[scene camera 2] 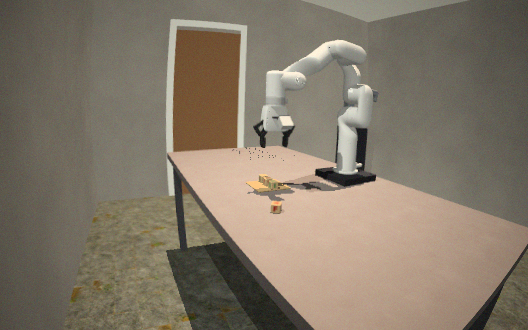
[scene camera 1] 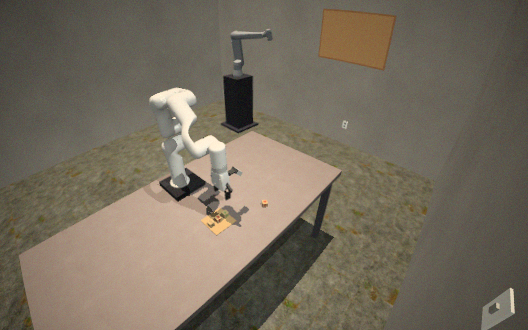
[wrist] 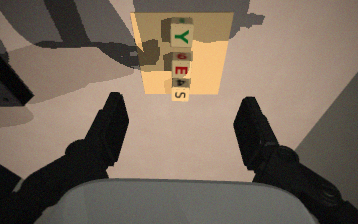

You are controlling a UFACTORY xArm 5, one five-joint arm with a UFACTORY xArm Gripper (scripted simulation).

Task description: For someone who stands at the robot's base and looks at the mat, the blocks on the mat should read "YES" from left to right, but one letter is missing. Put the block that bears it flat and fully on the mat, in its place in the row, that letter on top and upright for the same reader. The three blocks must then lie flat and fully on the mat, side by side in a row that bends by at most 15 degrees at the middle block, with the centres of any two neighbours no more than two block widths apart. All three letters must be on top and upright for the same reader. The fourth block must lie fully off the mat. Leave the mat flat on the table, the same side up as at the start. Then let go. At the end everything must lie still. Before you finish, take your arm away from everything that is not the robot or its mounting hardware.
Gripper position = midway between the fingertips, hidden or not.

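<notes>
Gripper, mine (wrist: 182,108). Tan mat (wrist: 211,33).
</notes>
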